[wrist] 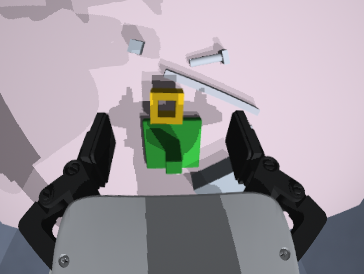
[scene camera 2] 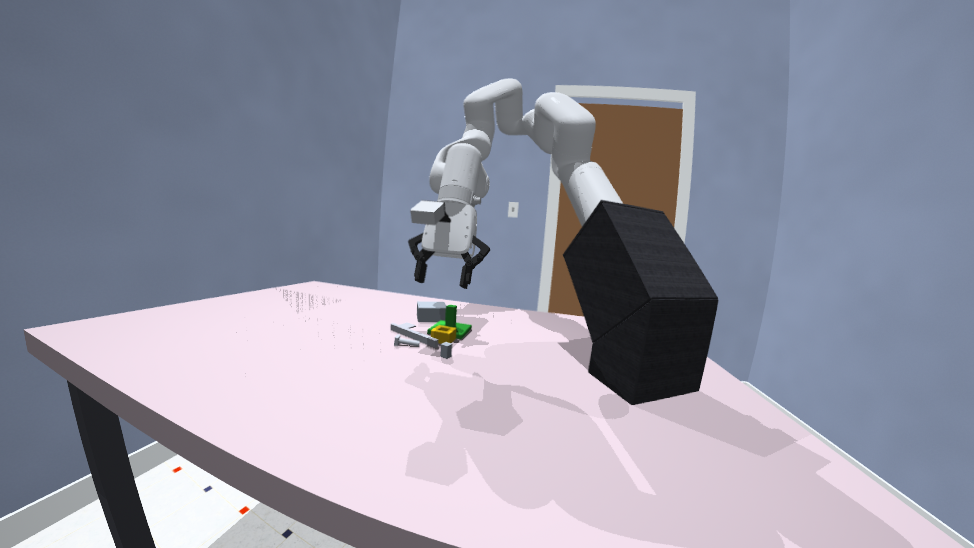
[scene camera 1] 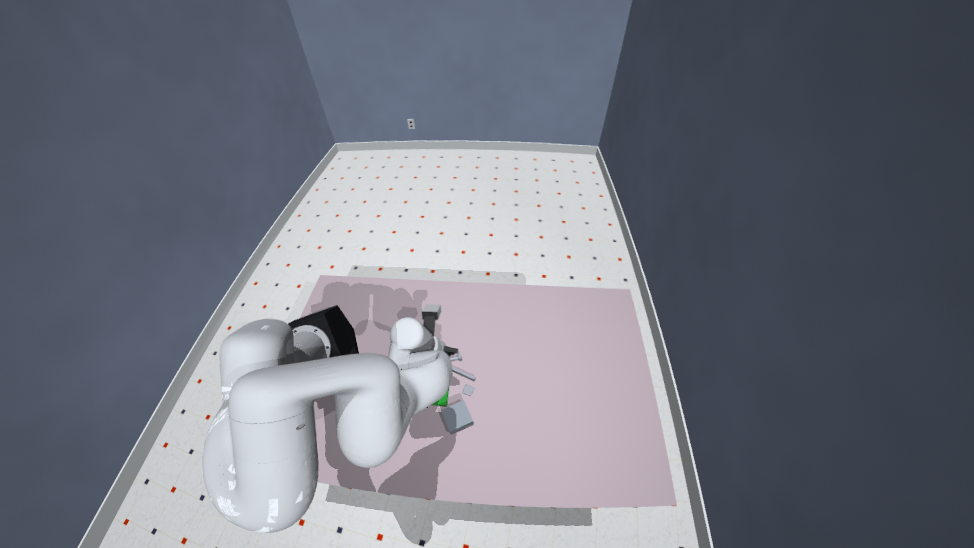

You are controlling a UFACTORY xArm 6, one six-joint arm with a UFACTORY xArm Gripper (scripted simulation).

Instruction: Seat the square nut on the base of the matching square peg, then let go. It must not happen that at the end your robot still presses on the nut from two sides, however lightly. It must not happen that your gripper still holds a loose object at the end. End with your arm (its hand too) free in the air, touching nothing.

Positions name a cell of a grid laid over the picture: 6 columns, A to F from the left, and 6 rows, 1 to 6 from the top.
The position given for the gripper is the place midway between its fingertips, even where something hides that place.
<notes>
In view: the gripper (scene camera 2: C4) and a long bar (wrist: C2).
The gripper also shows in the wrist view (wrist: C3).
</notes>
